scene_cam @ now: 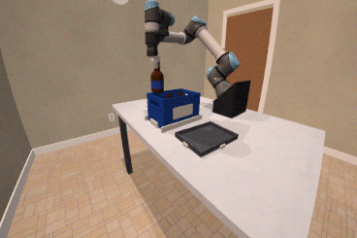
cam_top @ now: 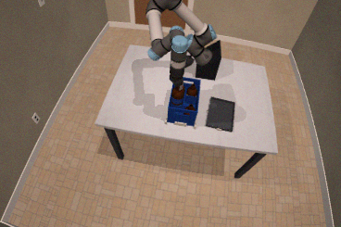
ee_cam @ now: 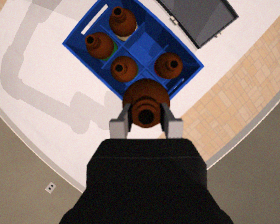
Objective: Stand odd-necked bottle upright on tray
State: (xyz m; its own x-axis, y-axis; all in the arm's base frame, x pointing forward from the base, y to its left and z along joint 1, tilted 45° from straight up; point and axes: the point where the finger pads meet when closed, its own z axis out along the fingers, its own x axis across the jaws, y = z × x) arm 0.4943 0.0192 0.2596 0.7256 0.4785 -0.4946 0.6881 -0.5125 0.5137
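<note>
The bottle lies 7 cm below my hand. The rest, counted from my hand: dark tray: 7 cm behind, 33 cm to the left, 33 cm below; then blue crate: 9 cm behind, 5 cm to the left, 26 cm below.
</note>
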